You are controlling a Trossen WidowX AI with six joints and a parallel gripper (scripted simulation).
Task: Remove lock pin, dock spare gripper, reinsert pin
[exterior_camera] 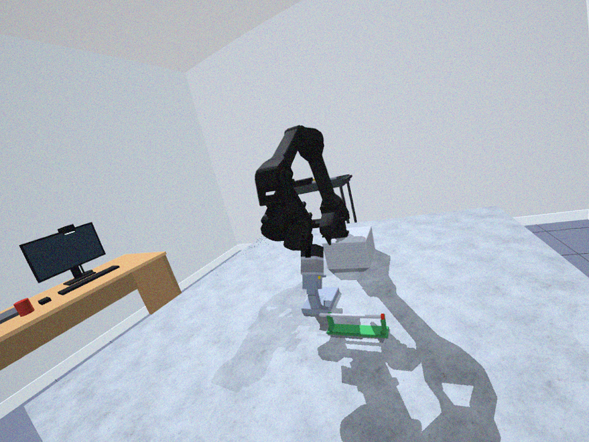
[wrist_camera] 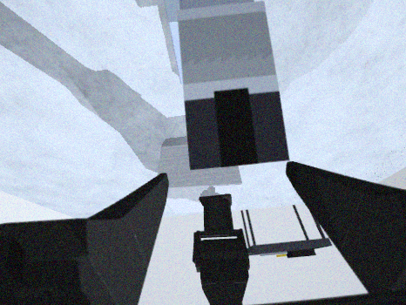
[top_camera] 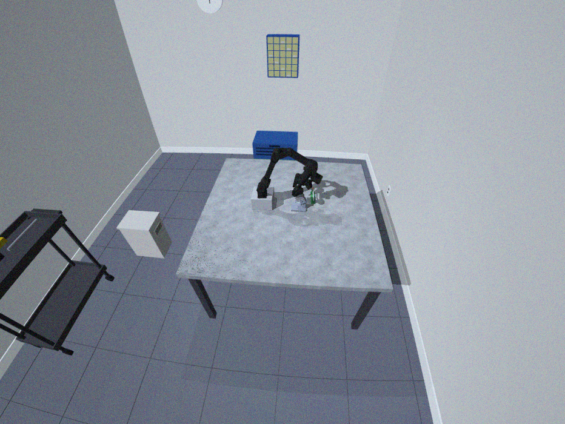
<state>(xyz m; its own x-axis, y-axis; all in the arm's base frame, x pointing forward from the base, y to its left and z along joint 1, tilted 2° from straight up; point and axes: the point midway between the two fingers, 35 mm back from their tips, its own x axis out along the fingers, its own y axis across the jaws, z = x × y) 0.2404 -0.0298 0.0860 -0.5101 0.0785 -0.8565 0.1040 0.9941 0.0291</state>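
Now: gripper tip 170 mm short of the green cradle, 140 mm above it and 110 mm to the right of it. The rest, counted from my gripper tip: spare gripper 50 mm ahead, 40 mm below, 10 mm to the right; mount 110 mm below, 60 mm ahead.
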